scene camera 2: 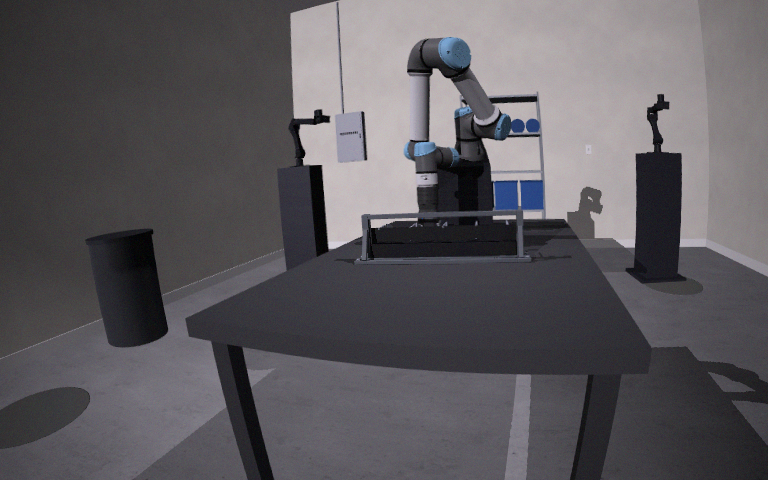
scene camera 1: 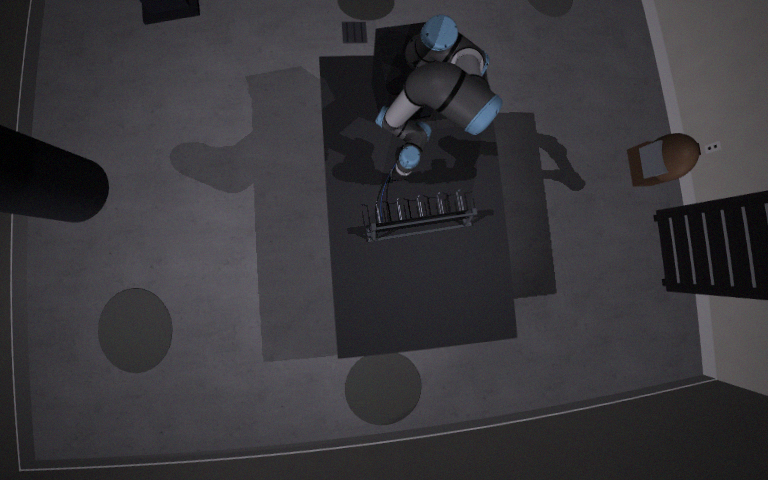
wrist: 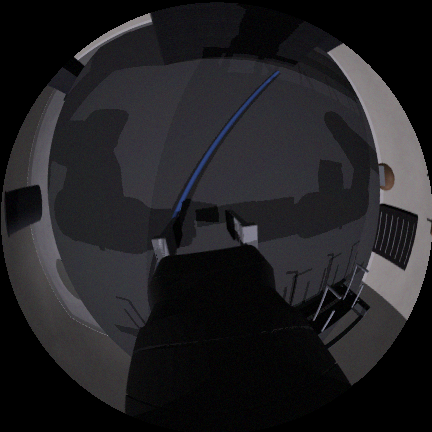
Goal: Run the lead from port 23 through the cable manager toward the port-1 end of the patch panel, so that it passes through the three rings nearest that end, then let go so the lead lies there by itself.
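Note:
The blue lead [scene camera 1: 383, 192] [wrist: 207, 152] curves across the table top in the wrist view and is lost behind the left fingertip. In scene camera 1 it runs from beside the wrist to the left end of the cable manager. My gripper [wrist: 202, 222] is open, low over the table, with the lead at its left finger; I cannot tell if the lead is inside the finger gap. The cable manager's upright wire rings [scene camera 1: 420, 206] [wrist: 323, 301] stand in a row along the patch panel [scene camera 2: 441, 248]. Port numbers are unreadable. The panel hides my fingertips in scene camera 2.
A grey frame [scene camera 1: 421, 219] [scene camera 2: 441, 214] holds the panel on the dark table [scene camera 1: 424, 294] [scene camera 2: 419, 316]. The rings stand on its robot side, at lower right in the wrist view. A black bin [scene camera 2: 129, 288] and two pedestals [scene camera 2: 303, 215] [scene camera 2: 656, 215] stand off the table.

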